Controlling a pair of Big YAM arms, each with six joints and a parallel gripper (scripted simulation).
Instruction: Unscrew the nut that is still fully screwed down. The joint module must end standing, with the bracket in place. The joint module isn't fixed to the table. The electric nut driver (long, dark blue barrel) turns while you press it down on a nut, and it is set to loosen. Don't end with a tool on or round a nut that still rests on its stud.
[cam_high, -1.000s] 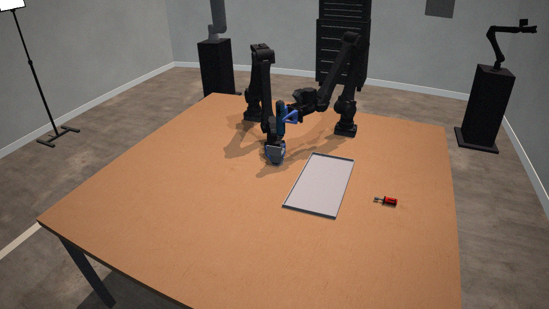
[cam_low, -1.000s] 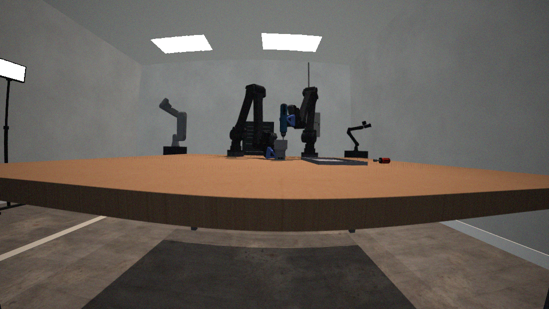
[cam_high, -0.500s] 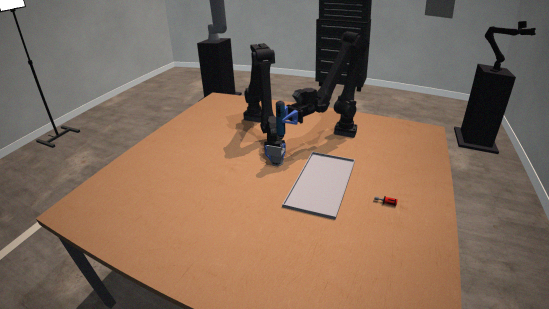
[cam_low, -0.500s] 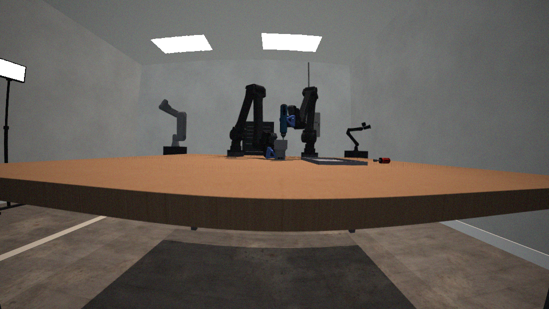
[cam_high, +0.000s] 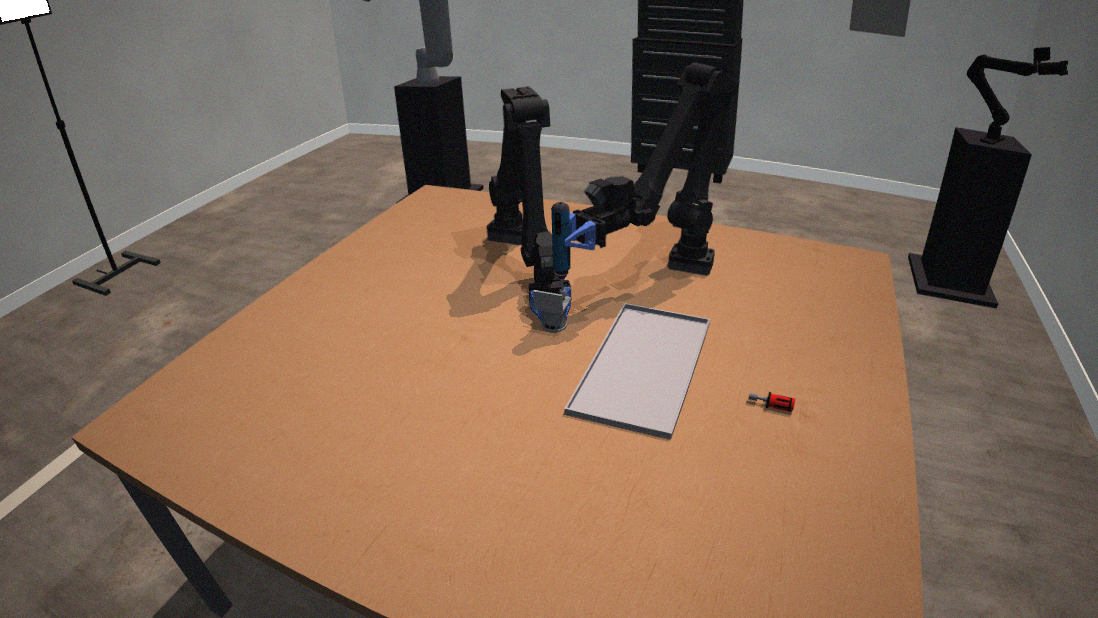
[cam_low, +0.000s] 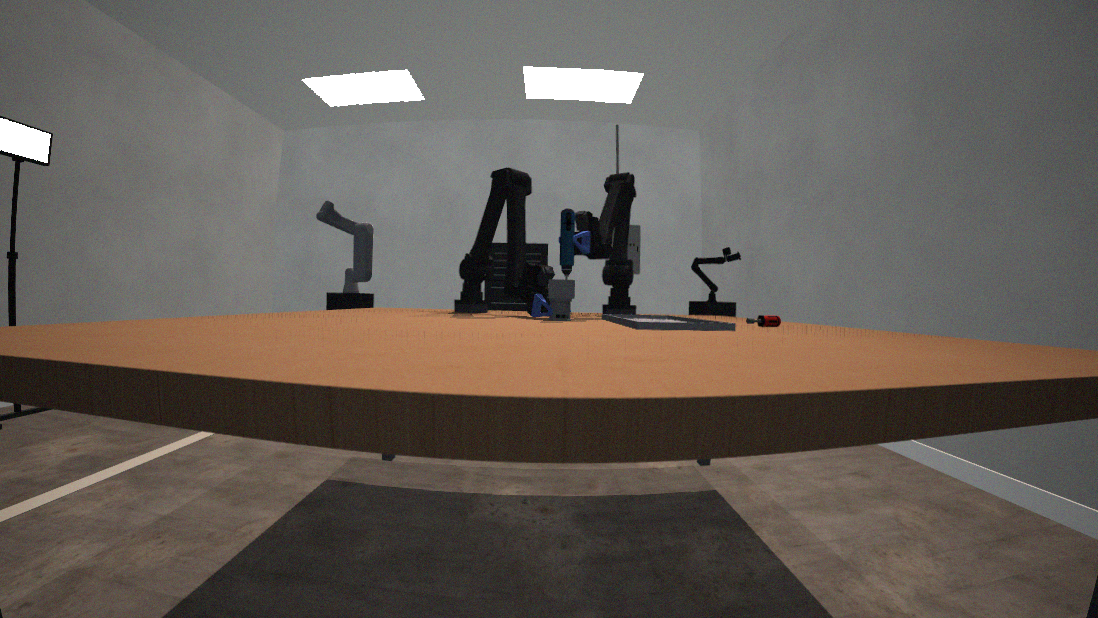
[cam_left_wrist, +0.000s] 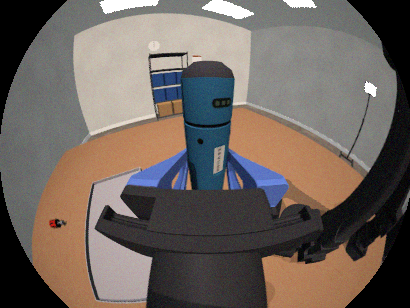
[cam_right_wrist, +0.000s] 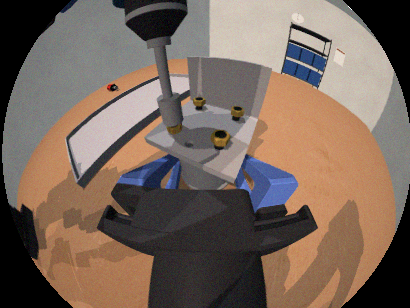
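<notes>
My right hand is 1 cm below the joint module. Round my right hand: flat grey tray 8 cm ahead, 25 cm to the left, 2 cm below; red-handled tool 13 cm ahead, 54 cm to the left, 1 cm below; grey bracket 5 cm above.
</notes>
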